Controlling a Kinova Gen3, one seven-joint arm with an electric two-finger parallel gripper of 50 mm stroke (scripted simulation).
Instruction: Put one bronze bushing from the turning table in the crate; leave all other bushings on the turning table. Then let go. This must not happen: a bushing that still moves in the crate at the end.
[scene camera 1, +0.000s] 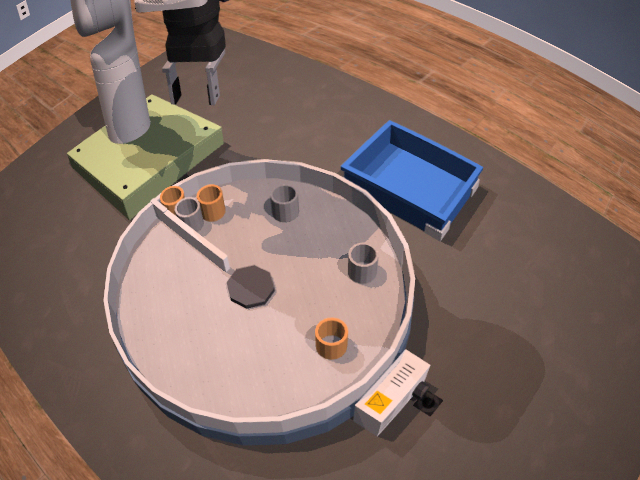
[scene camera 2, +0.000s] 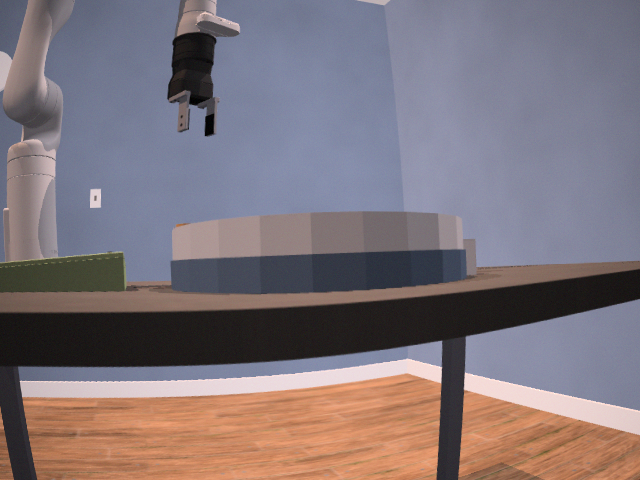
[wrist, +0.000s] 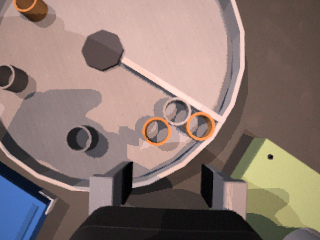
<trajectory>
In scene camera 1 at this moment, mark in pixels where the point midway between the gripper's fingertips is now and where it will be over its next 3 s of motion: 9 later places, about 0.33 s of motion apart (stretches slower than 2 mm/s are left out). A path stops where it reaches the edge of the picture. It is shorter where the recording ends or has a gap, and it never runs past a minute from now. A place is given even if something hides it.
My gripper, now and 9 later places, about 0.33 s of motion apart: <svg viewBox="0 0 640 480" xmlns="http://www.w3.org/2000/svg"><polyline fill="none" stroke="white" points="195,100 196,127 194,134 193,137 195,138 194,142 196,144 197,147 196,149 197,152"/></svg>
</trajectory>
